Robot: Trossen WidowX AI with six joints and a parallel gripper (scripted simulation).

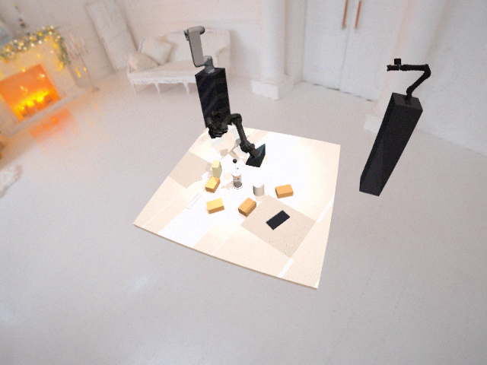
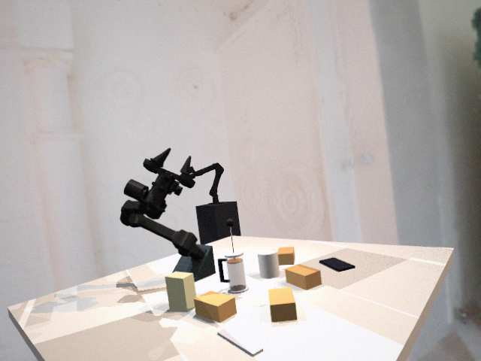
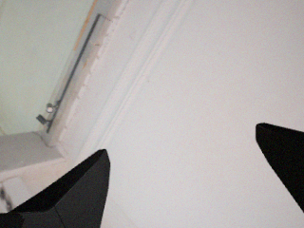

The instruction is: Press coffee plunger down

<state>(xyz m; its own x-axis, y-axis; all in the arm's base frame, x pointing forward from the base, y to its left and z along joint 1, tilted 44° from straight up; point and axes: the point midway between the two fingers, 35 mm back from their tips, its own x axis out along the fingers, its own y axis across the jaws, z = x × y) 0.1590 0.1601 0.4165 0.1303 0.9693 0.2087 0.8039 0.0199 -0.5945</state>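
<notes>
The glass coffee press lies 39 cm below my gripper tip, 11 cm to the left of it and 7 cm ahead of it. The rest, counted from my gripper tip: dark flat card 51 cm below, 49 cm to the left, 28 cm ahead.
</notes>
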